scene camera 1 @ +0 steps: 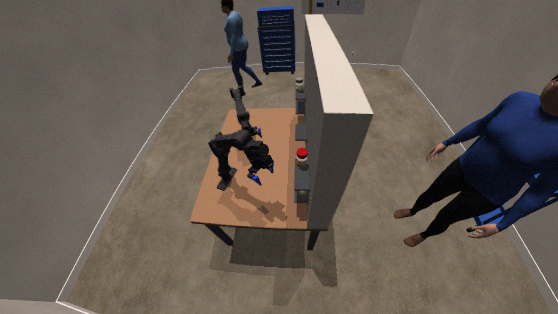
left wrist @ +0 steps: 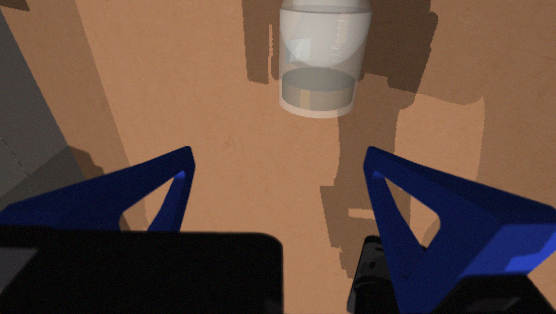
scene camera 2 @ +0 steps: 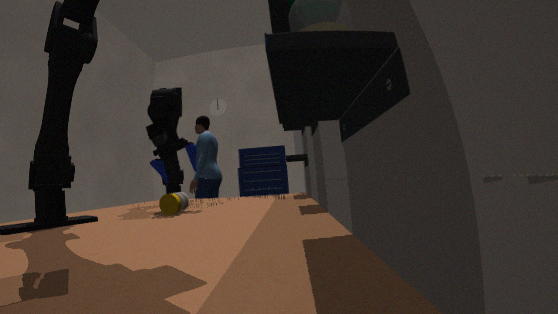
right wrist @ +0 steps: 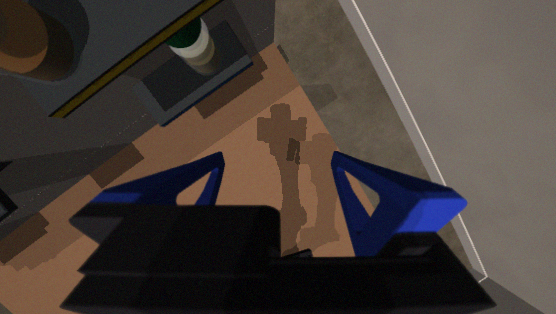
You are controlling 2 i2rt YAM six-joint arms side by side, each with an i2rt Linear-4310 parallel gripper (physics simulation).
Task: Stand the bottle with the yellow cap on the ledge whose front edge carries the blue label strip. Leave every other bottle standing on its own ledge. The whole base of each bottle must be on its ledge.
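Places are measured from the left arm's base along level axes (x ahead, y left, z up), in metres.
Where they show: left gripper, between the fingertips: [scene camera 1: 256, 139] [left wrist: 279, 156] [scene camera 2: 181, 177]; right gripper, between the fingertips: [scene camera 1: 266, 179] [right wrist: 277, 157]; left arm's base, origin of its link: [left wrist: 379, 283]; right arm's base, origin of its link: [scene camera 1: 227, 178] [scene camera 2: 52, 225].
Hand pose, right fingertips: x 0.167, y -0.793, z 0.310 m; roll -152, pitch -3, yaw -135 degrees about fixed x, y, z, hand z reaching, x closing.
Things, the pixels of their top centre, and the offset from my right fingertips. "*": a spot on its surface instead.
- bottle with the yellow cap, centre of its top: [left wrist: 315, 29] [scene camera 2: 174, 192] dz -0.254, dx -0.073, dy +0.466 m
- ledge with a dark blue front strip, centre of its top: [scene camera 2: 316, 86] [right wrist: 191, 73] [scene camera 1: 301, 186] dz -0.150, dx +0.188, dy +0.012 m
- green-capped bottle, centre of its top: [right wrist: 163, 6] dz -0.045, dx +0.188, dy -0.025 m
- ledge with a yellow strip, centre of its top: [right wrist: 104, 4] [scene camera 1: 301, 173] dz -0.010, dx +0.188, dy +0.012 m
- amber bottle, a spot on its surface: [right wrist: 22, 42] * dz +0.022, dx +0.172, dy +0.062 m
- red cap, centre of its top: [scene camera 1: 302, 151] dz +0.095, dx +0.199, dy +0.072 m
- ledge, centre of its top: [scene camera 2: 297, 116] [scene camera 1: 301, 131] dz -0.080, dx +0.264, dy +0.405 m
- pale-capped bottle, centre of its top: [scene camera 1: 299, 78] dz +0.095, dx +0.339, dy +0.833 m
The bottle with the yellow cap [scene camera 2: 172, 203] [left wrist: 322, 60] lies on its side on the table. In the left wrist view its clear base points toward the fingers and its cap is out of frame. My left gripper [left wrist: 279, 156] [scene camera 2: 180, 176] is open and empty, above the table and short of the bottle's base; in scene camera 1 it is partly hidden behind the right arm. My right gripper [right wrist: 277, 157] [scene camera 1: 266, 177] is open and empty above the table. A ledge with a dark blue front strip [right wrist: 205, 92] [scene camera 2: 332, 75] holds a green-capped bottle [right wrist: 194, 44].
A ledge with a yellow strip [right wrist: 125, 71] holds an amber bottle [right wrist: 22, 42], which shows a red cap [scene camera 1: 302, 153] in scene camera 1. Another ledge [scene camera 1: 300, 132] stands bare farther along the wall [scene camera 1: 340, 150]. A pale-capped bottle [scene camera 1: 299, 84] stands beyond it.
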